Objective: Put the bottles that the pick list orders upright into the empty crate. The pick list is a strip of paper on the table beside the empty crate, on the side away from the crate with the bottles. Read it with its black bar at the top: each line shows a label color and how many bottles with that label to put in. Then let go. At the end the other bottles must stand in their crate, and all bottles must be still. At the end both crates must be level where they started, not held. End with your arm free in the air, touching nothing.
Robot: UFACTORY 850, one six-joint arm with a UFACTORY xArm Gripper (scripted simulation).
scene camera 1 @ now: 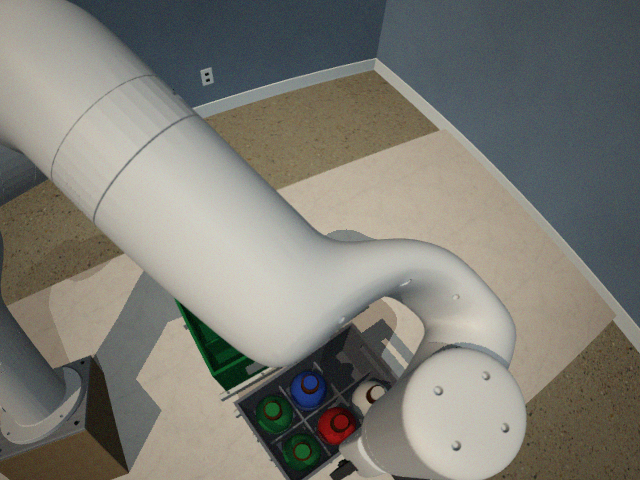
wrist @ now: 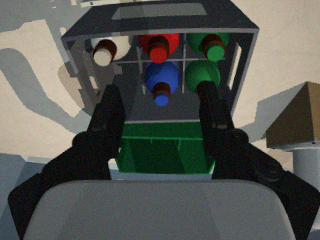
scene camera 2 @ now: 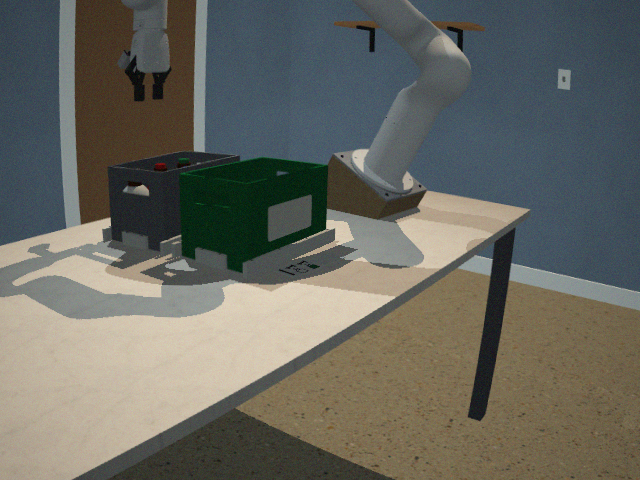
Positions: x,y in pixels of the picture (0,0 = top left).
green crate: scene camera 1 218,353; wrist 186,155; scene camera 2 267,212
